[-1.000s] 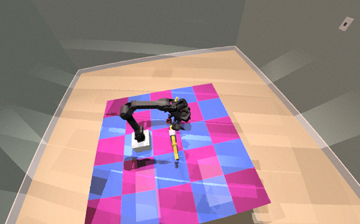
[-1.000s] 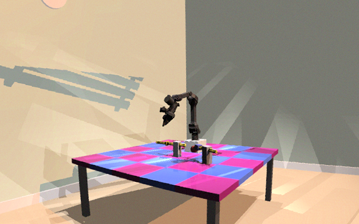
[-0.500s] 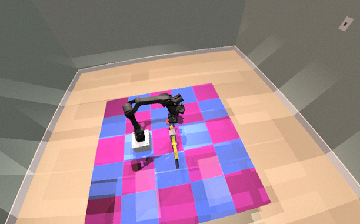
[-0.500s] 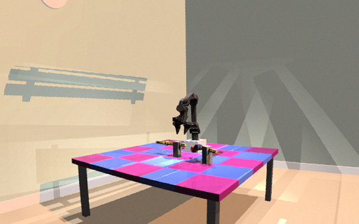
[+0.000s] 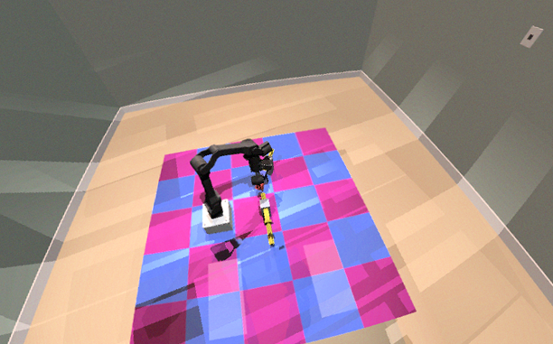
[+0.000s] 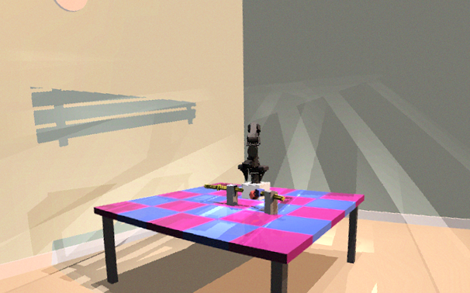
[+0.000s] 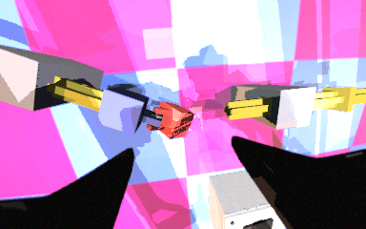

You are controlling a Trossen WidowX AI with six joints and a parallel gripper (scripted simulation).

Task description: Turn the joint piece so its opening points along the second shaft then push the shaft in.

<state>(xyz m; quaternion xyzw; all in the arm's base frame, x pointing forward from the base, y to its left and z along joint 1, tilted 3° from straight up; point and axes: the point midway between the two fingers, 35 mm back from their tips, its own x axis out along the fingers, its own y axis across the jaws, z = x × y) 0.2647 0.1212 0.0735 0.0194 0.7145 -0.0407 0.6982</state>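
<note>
Right now my gripper tip is 8 cm above the red-orange joint piece and 1 cm to the right of it.
</note>
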